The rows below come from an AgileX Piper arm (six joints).
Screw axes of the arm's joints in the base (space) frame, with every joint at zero. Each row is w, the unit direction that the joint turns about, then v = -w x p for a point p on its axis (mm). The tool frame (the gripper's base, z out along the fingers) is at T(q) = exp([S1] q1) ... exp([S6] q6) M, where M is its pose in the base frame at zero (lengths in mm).
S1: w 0 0 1 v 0 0 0
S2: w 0 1 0 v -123 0 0
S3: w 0 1 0 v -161.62 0 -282.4
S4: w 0.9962 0 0.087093 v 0 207.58 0
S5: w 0 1 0 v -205.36 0 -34.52
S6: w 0.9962 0 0.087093 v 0 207.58 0
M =
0.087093 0 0.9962 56.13
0 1 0 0
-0.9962 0 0.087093 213.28
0 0 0 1
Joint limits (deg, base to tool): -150..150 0..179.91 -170..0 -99.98..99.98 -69.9..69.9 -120..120
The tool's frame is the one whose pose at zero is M.
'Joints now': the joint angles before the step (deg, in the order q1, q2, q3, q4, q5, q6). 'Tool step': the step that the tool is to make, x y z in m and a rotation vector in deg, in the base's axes. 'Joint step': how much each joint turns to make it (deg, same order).
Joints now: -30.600 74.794 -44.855 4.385 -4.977 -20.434
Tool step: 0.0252 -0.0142 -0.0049 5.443 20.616 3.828
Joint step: 0.000 7.805 -12.751 -4.386 25.479 -2.540
